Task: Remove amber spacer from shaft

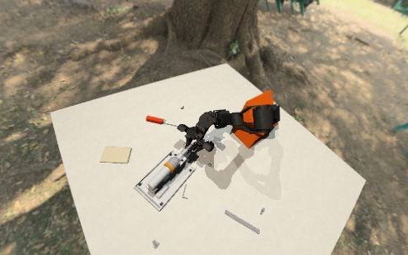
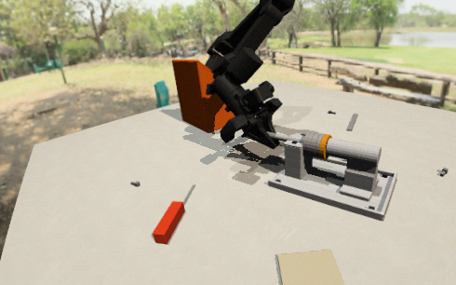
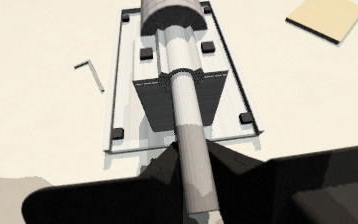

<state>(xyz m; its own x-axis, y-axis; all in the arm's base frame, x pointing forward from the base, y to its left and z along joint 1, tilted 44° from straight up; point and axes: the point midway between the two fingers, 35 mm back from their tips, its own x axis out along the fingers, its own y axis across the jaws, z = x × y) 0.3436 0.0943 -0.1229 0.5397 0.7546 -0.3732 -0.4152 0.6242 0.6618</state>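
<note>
Now: the grey shaft 3 cm ahead of my gripper tip, 2 cm to the left of it and 2 cm above it. Also, from my gripper tip: grey spacer: 9 cm ahead, 4 cm to the left, 2 cm above; amber spacer: 10 cm ahead, 5 cm to the left, 2 cm above; allen key: 16 cm to the left, 8 cm ahead, 5 cm below.
</note>
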